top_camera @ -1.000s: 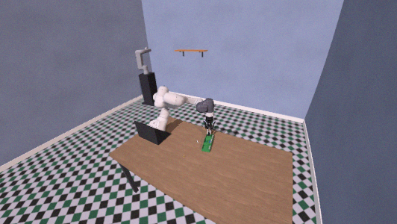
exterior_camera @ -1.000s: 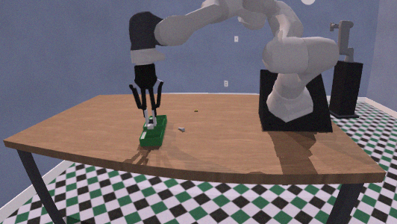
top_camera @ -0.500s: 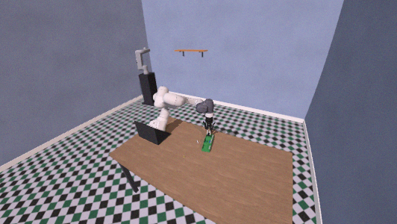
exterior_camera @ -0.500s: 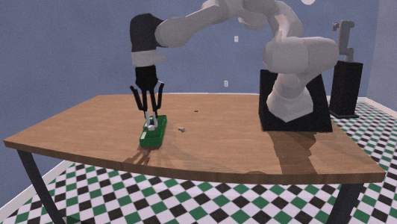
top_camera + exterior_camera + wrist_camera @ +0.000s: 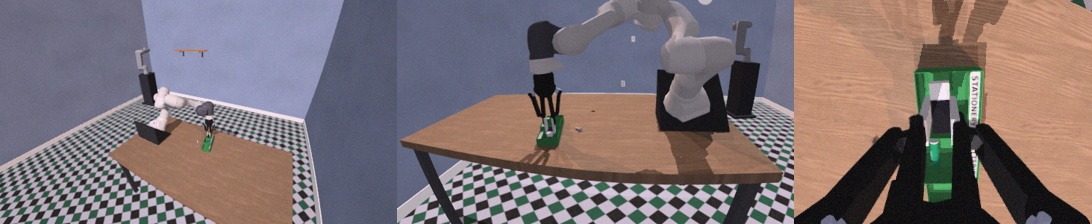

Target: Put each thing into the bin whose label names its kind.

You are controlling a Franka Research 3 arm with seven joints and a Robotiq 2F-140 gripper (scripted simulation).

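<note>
My gripper is now 8 cm to the left of the joined green bins, 5 cm above it and 2 cm short of it. From my hand the other things lie so: green cylinder 9 cm to the right, 6 cm below; then black-and-white block 3 cm below, 1 cm to the left; then blue cylinder 8 cm to the right, 6 cm below, 4 cm ahead.
</note>
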